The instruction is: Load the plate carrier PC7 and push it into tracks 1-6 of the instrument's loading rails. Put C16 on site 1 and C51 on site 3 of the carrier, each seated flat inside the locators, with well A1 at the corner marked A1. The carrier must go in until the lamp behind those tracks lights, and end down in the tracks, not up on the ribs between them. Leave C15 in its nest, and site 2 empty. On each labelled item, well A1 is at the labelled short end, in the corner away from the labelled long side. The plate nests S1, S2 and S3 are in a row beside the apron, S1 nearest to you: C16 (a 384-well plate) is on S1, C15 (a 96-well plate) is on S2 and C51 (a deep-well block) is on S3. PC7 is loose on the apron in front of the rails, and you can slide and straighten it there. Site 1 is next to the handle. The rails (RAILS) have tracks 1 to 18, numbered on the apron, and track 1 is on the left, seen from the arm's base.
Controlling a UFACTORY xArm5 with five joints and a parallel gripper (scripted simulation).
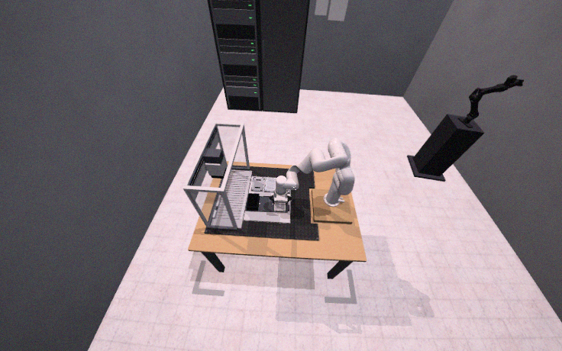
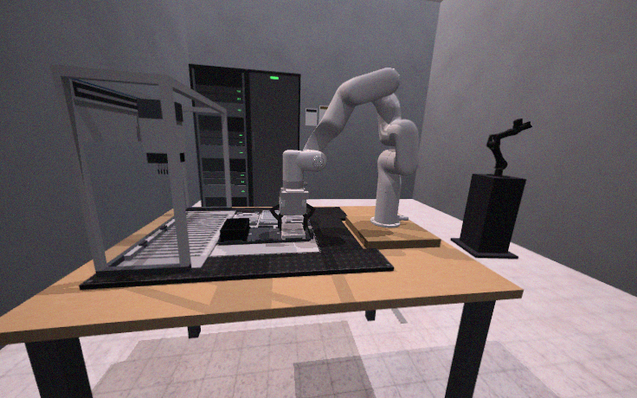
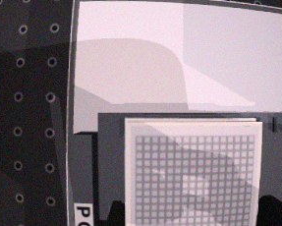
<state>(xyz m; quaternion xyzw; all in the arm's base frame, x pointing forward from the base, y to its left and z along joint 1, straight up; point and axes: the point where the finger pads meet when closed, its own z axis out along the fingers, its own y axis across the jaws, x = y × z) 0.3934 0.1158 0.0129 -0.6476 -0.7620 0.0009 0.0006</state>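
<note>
Right now the grey plate carrier PC7 is 100 mm ahead of my hand, 20 mm to the left of it and 20 mm below it. From my hand the other things lie so: post: 270 mm ahead, 260 mm to the left, 210 mm above; then 96-well plate C15: 110 mm ahead, 170 mm to the right, 20 mm below.
</note>
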